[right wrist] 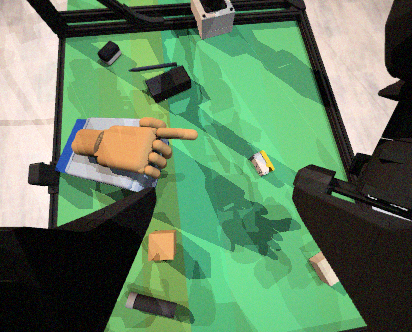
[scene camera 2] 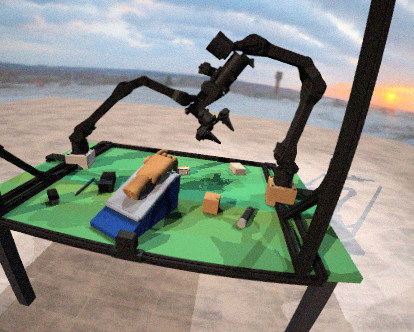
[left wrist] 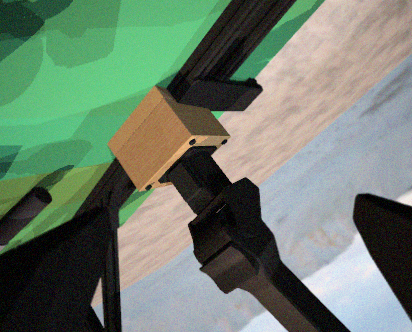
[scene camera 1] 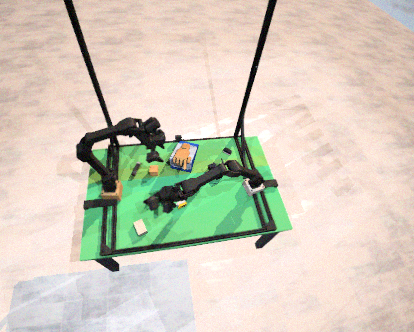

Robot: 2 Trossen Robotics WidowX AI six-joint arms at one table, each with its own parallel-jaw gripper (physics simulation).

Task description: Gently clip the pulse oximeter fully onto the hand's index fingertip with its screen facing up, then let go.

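Frame: origin at the left arm's base, x ahead, y left, z up, level; metres.
Seen in the pictures: left gripper, fingertip midpoint: (scene camera 2: 227, 137) (left wrist: 232, 213); right gripper, fingertip midpoint: (right wrist: 223, 192) (scene camera 2: 201, 107) (scene camera 1: 163, 155); left arm's base at its link origin: (right wrist: 212, 2) (scene camera 2: 80, 152) (scene camera 1: 254, 183); right arm's base at its link origin: (scene camera 2: 282, 183) (left wrist: 187, 162) (scene camera 1: 110, 187).
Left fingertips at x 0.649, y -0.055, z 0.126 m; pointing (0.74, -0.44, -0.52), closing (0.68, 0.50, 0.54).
Observation:
Pixels of each thing's middle, then the offset from my left fingertips to it.
- pulse oximeter at the middle of its body: (right wrist: 262, 163) (scene camera 2: 182, 170) (scene camera 1: 181, 204) dz -0.169, dx -0.177, dy +0.014 m
- orange cube at the middle of its body: (right wrist: 163, 243) (scene camera 2: 211, 202) (scene camera 1: 154, 170) dz -0.160, dx -0.085, dy -0.269 m
- dark cylinder at the middle of its body: (left wrist: 16, 220) (right wrist: 152, 305) (scene camera 2: 246, 216) dz -0.172, dx +0.022, dy -0.329 m
- pale block at the middle of its body: (right wrist: 333, 262) (scene camera 2: 237, 168) (scene camera 1: 140, 227) dz -0.170, dx +0.087, dy +0.072 m
- black box at the middle of its body: (right wrist: 169, 84) (scene camera 2: 107, 181) dz -0.168, dx -0.466, dy -0.137 m
- pen at the middle of its body: (right wrist: 152, 67) dz -0.180, dx -0.546, dy -0.164 m
- small dark block at the middle of its body: (right wrist: 109, 53) (scene camera 2: 53, 195) dz -0.169, dx -0.617, dy -0.265 m
A small white-and-yellow clip, apparently the pulse oximeter (scene camera 1: 181, 204) (scene camera 2: 183, 170) (right wrist: 261, 163), lies on the green table apart from the hand; its screen cannot be made out. The tan hand (scene camera 1: 184, 152) (scene camera 2: 155, 172) (right wrist: 125, 147) rests on a sloped blue-and-white stand (scene camera 2: 105, 222) (right wrist: 68, 150). Its bare index finger (right wrist: 177, 133) points right in the right wrist view. My left gripper (scene camera 1: 154, 205) (scene camera 2: 225, 135) is open and empty, above the table. My right gripper (scene camera 1: 159, 150) (right wrist: 223, 192) is open and empty, high above the table; its fingers overlap other arm parts in scene camera 2.
An orange cube (scene camera 2: 211, 203) (right wrist: 162, 245) and a dark cylinder (scene camera 2: 245, 217) (right wrist: 152, 305) lie near the right arm's base. A pale block (scene camera 1: 140, 227) (right wrist: 325, 269) lies apart. A black box (scene camera 2: 106, 182) (right wrist: 170, 83), a pen (right wrist: 152, 67) and a small dark block (right wrist: 109, 52) lie beyond the hand.

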